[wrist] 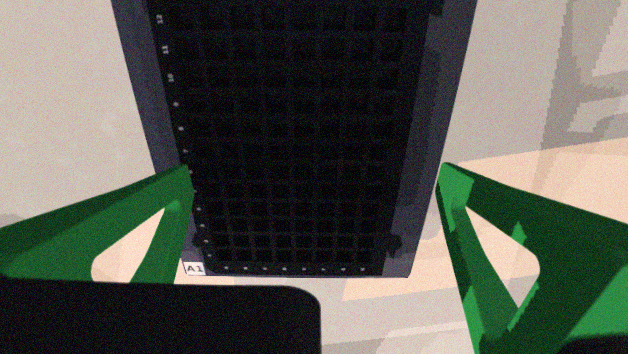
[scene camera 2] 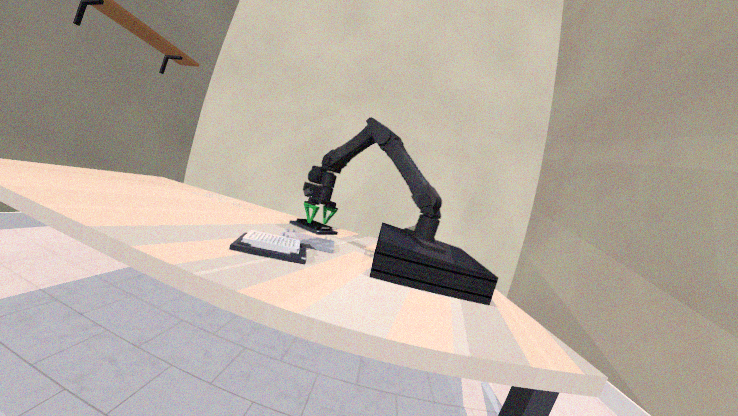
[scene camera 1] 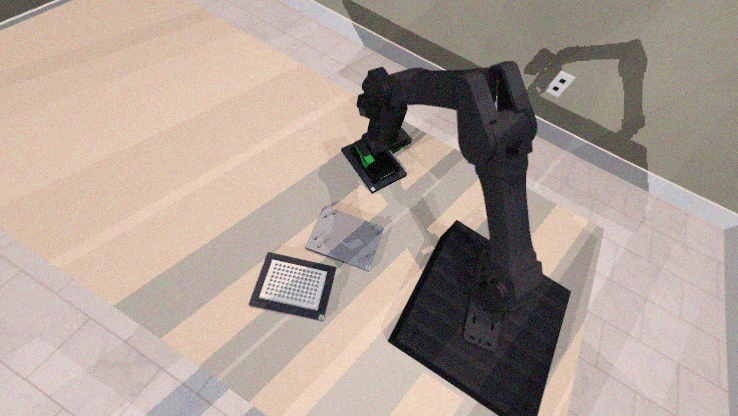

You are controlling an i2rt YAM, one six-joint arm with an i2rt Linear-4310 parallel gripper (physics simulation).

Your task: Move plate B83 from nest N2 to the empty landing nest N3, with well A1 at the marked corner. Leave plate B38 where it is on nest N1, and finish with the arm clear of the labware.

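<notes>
A black well plate (scene camera 1: 383, 169) (wrist: 300, 145) sits on a dark nest (scene camera 1: 386, 181) (wrist: 142, 60) at the back. The nest's white A1 tag (wrist: 194, 268) shows at its lower left in the wrist view. A white well plate (scene camera 1: 293, 284) (scene camera 2: 271, 241) sits on another dark nest (scene camera 1: 289, 309) (scene camera 2: 268, 255). A grey nest (scene camera 1: 341, 237) (scene camera 2: 321, 242) between them is empty. The plate and nest codes are not legible. My gripper (scene camera 2: 318, 222) (wrist: 314, 177) is open over the black plate. In the wrist view, its left fingertip overlaps the plate's left edge and its right fingertip appears outside the nest's right edge.
The arm's black base block (scene camera 1: 465, 320) (scene camera 2: 434, 263) stands on the table (scene camera 1: 155, 155) (scene camera 2: 351, 304), to the right of the nests. A wooden shelf (scene camera 2: 144, 31) is on the wall at the upper left of the second scene view.
</notes>
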